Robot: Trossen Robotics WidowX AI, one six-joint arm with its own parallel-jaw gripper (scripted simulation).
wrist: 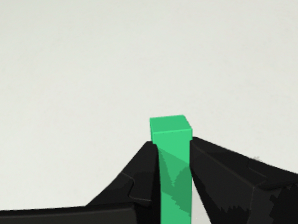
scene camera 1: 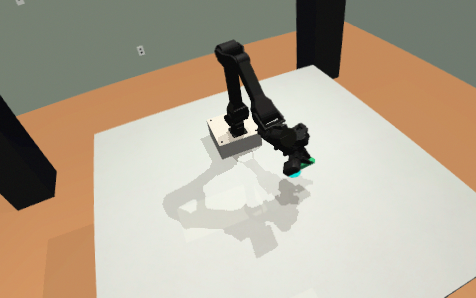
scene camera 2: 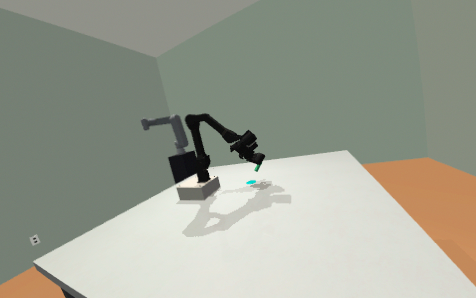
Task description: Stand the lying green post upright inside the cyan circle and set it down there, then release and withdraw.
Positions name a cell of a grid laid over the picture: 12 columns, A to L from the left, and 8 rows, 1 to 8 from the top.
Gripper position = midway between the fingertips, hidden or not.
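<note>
A green post is held by my gripper (scene camera 1: H5). The gripper is also visible in the wrist view (wrist: G6).
</note>
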